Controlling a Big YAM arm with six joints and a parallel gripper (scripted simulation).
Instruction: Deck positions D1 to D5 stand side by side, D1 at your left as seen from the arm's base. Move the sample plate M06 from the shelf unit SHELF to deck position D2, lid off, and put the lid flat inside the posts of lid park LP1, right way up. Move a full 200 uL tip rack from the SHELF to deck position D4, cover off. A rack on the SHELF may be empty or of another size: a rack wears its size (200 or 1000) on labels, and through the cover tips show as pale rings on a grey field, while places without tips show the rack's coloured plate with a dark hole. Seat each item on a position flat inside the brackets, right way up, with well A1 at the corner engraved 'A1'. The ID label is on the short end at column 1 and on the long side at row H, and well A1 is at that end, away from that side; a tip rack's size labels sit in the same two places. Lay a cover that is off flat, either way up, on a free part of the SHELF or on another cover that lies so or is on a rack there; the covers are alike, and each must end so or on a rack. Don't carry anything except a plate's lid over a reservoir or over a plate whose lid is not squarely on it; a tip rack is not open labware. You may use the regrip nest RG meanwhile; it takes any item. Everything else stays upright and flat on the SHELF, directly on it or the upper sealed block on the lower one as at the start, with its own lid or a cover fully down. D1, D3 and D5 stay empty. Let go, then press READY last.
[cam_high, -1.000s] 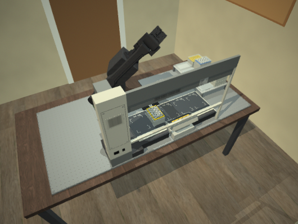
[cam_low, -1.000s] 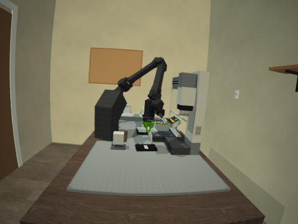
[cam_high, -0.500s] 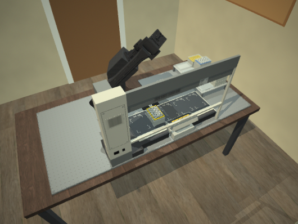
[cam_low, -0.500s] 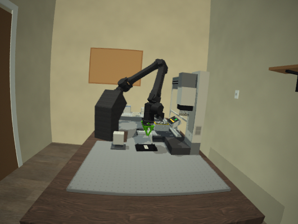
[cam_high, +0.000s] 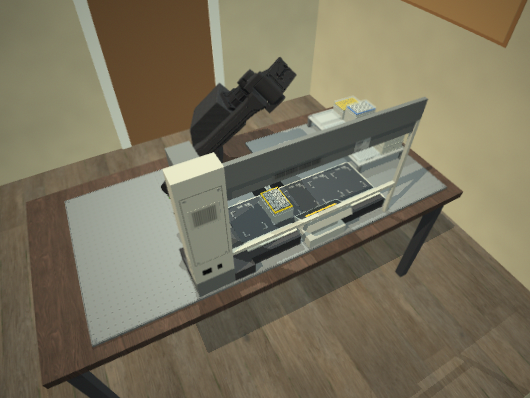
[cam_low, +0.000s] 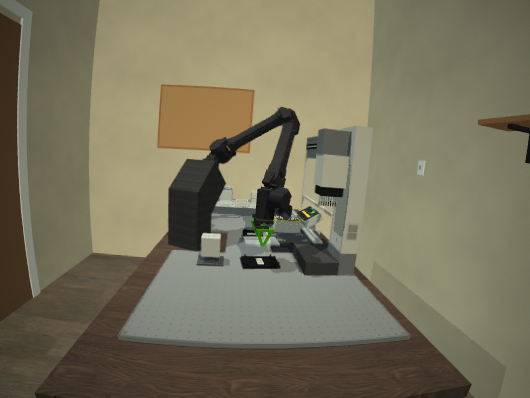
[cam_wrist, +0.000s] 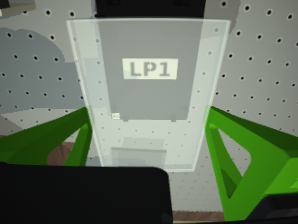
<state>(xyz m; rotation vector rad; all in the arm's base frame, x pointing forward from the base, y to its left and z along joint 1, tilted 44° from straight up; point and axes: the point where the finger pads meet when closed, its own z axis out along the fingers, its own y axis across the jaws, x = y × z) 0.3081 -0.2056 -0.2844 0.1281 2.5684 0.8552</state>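
Now: hand 90 mm above the LP1 label. Also, from my hand: white ready button box: 190 mm behind, 40 mm to the left, 30 mm below; perforated board: 20 mm ahead, 320 mm to the left, 100 mm below; dark lid park LP1: 90 mm below.
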